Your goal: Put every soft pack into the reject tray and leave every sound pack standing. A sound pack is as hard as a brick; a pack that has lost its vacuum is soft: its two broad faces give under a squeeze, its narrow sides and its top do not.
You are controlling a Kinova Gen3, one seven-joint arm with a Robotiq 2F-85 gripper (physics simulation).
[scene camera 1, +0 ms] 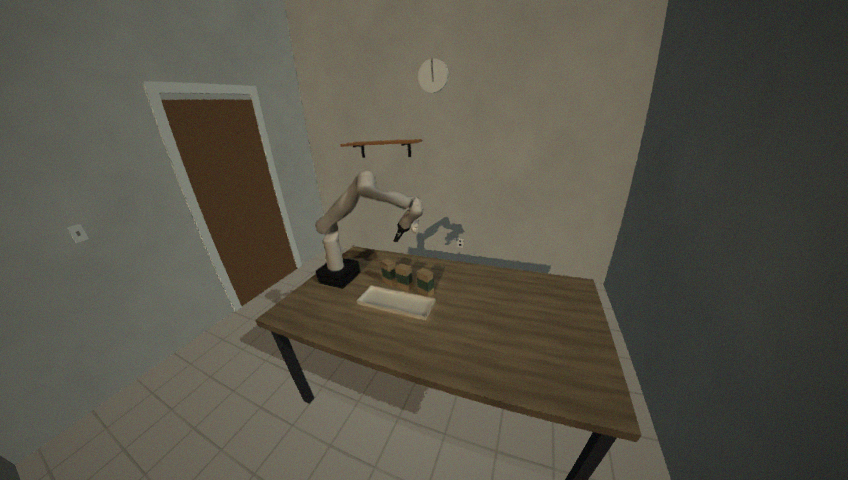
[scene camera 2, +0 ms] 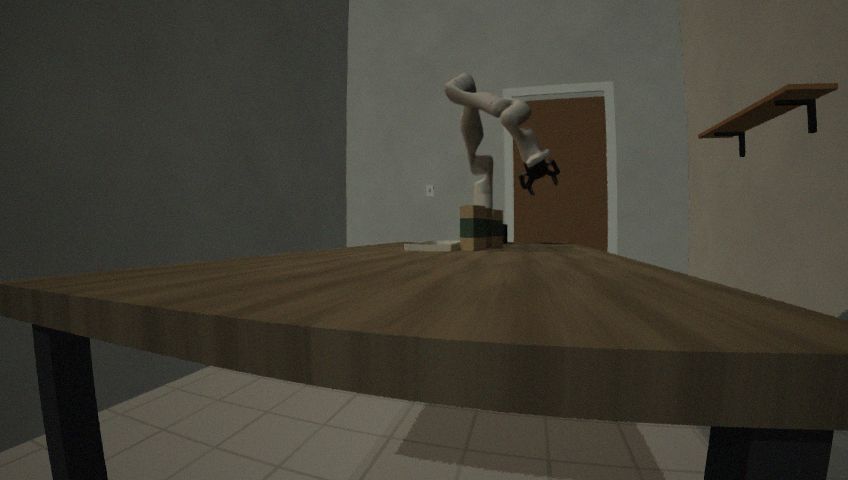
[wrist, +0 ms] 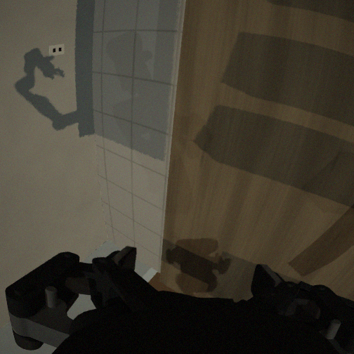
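Where they show: gripper, fingertip midpoint: (scene camera 1: 397,236) (scene camera 2: 544,189); arm's base, origin of the base link: (scene camera 1: 336,267).
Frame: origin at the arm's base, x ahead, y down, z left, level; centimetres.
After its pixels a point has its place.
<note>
Three tan packs with green bands stand upright in a row on the table: a left pack (scene camera 1: 388,271) @(z -1.9, x 34.6, y -0.8 cm), a middle pack (scene camera 1: 404,277) @(z -5.6, x 45.2, y 0.0 cm) and a right pack (scene camera 1: 425,282) @(z -9.7, x 57.9, y -0.4 cm) (scene camera 2: 473,227) @(z -6.4, x 61.5, y 1.8 cm). In scene camera 2 they overlap, the right one nearest. Their softness cannot be seen. The pale reject tray (scene camera 1: 395,302) @(z -17.2, x 42.5, y 8.7 cm) (scene camera 2: 429,246) @(z -19.8, x 62.5, y 7.5 cm) lies beside the row and its inside looks empty in scene camera 1. My gripper (scene camera 1: 396,240) @(z 21.6, x 34.1, y -12.7 cm) (scene camera 2: 543,187) @(z 21.6, x 34.1, y -12.7 cm) (wrist: 194,270) is open and empty, high above the table behind the packs. The wrist view shows no pack, but shadows on the table.
The wooden table (scene camera 1: 505,333) @(z -32.1, x 98.6, y 9.0 cm) (scene camera 2: 416,297) @(z -14.2, x 136.5, y 9.0 cm) (wrist: 240,200) carries the packs, the tray and the arm's black base (scene camera 1: 338,273) @(z -6.5, x 4.7, y 0.1 cm). A wall shelf (scene camera 1: 380,142) (scene camera 2: 773,110) hangs on the wall behind the arm. The table's back edge runs near that wall.
</note>
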